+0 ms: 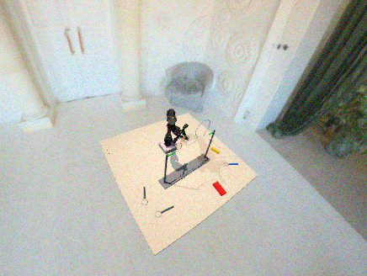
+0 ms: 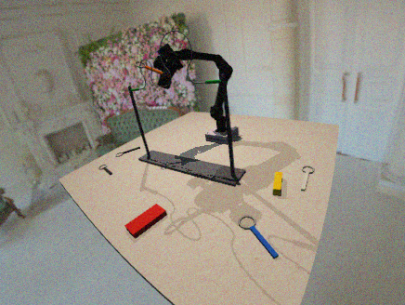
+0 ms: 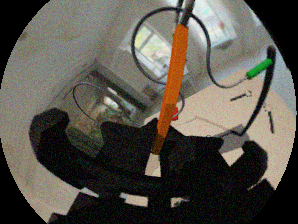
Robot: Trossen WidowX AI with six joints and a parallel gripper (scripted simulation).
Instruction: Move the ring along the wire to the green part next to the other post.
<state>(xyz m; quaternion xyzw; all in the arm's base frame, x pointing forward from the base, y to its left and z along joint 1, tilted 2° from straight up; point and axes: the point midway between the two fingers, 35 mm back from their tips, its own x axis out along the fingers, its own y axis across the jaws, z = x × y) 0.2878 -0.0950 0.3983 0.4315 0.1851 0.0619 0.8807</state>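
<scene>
Right now my gripper tip is 7 cm to the left of the orange-handled ring and 6 cm below it. Round my gripper tip: red block 42 cm below, 39 cm ahead, 12 cm to the left; yellow block 50 cm to the left, 41 cm below, 5 cm ahead; blue-handled ring 47 cm to the left, 42 cm below, 29 cm ahead.
</scene>
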